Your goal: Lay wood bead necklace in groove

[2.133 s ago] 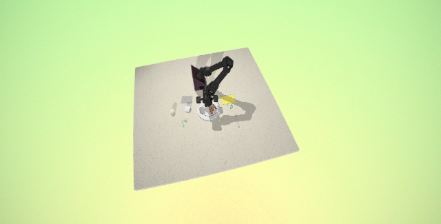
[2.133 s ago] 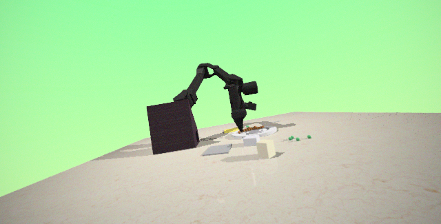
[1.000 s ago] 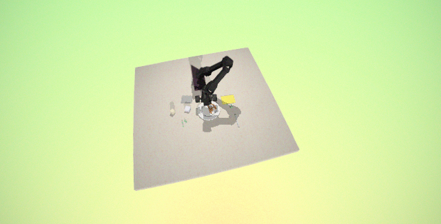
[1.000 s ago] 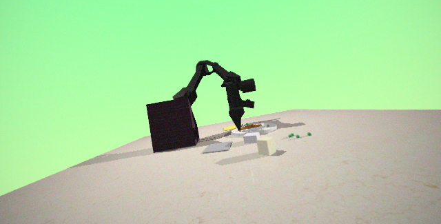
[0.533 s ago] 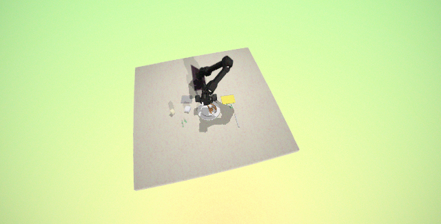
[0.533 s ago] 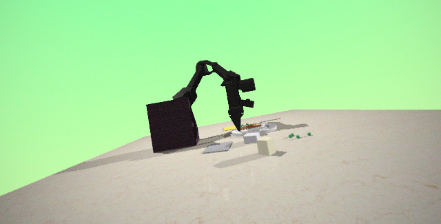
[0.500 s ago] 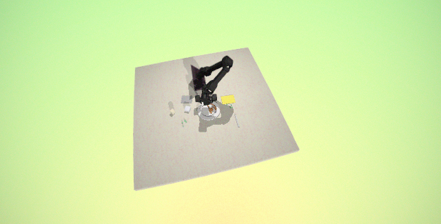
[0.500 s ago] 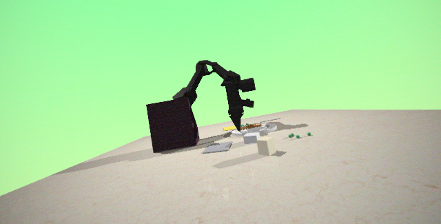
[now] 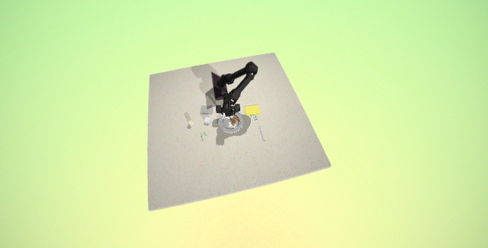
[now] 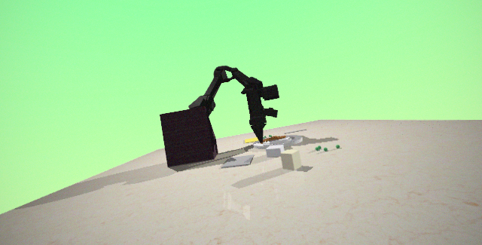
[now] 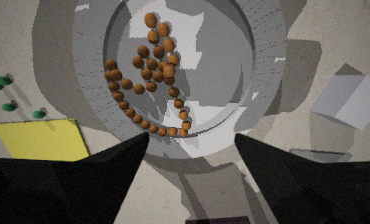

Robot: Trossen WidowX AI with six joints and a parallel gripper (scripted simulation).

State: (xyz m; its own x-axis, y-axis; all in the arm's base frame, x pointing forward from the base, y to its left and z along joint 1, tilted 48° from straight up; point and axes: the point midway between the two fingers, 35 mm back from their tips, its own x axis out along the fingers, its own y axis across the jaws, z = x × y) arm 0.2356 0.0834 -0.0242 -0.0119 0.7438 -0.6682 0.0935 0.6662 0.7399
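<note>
The round white bead board lies 6 cm ahead of my gripper tip, 1 cm to the left of it and 1 cm below it. Round my gripper tip: cream cube 3 cm ahead, 31 cm to the right; yellow card 2 cm behind, 20 cm to the left, 2 cm below; grey flat plate 9 cm behind, 17 cm to the right, 2 cm below.
</note>
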